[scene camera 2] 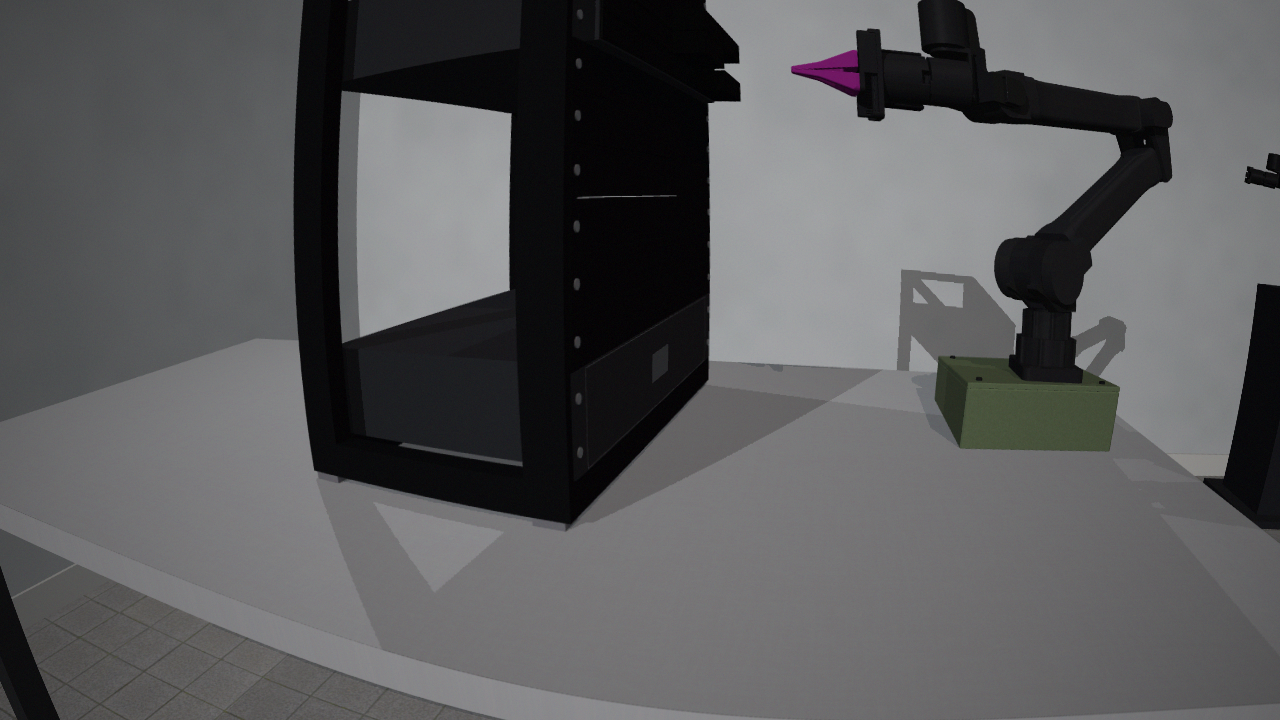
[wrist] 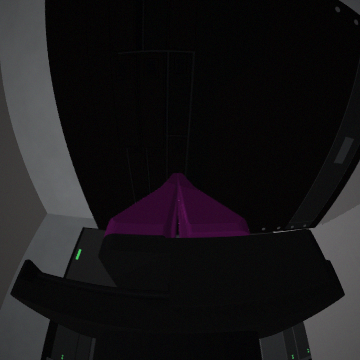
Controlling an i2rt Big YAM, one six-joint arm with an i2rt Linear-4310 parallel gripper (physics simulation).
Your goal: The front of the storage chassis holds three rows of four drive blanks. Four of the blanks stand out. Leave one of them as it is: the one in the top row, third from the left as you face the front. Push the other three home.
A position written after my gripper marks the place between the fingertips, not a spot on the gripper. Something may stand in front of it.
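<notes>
My gripper (scene camera 2: 791, 69) is in view, and the wrist view shows my gripper (wrist: 177, 180) too. I also see a black rack (scene camera 2: 603, 337), and the wrist view shows the black rack (wrist: 250, 108) as well.
</notes>
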